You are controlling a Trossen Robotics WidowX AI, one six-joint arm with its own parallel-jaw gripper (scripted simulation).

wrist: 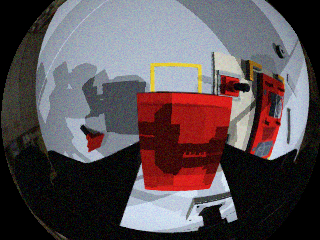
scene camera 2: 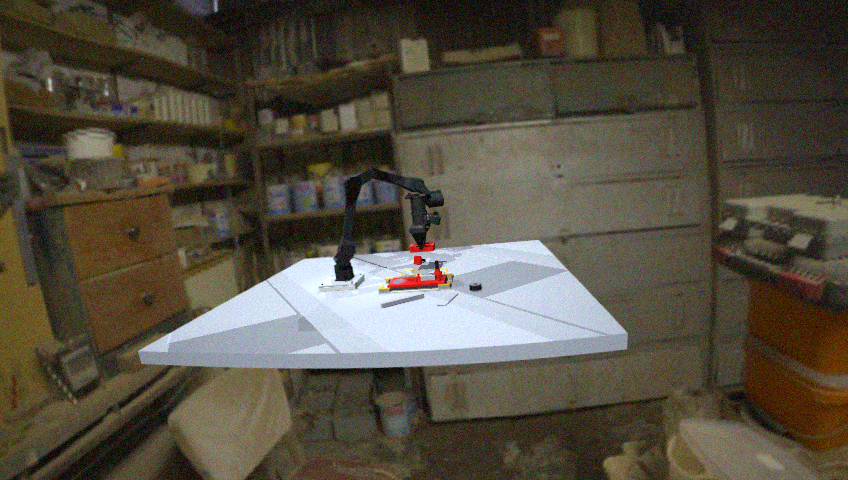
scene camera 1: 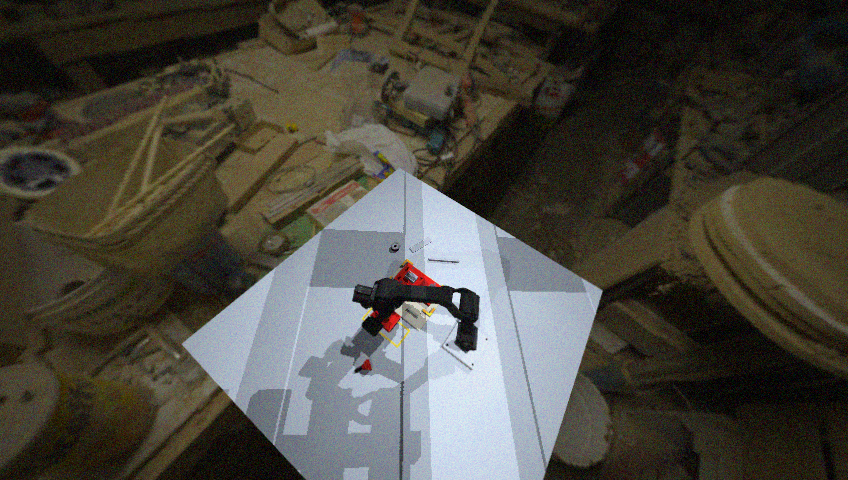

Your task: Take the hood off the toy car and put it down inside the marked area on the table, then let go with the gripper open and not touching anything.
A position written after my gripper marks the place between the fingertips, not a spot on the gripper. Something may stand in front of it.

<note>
My gripper [wrist: 182, 147] carries a red hood [wrist: 182, 135]. Further things: a red toy car [wrist: 263, 137].
</note>
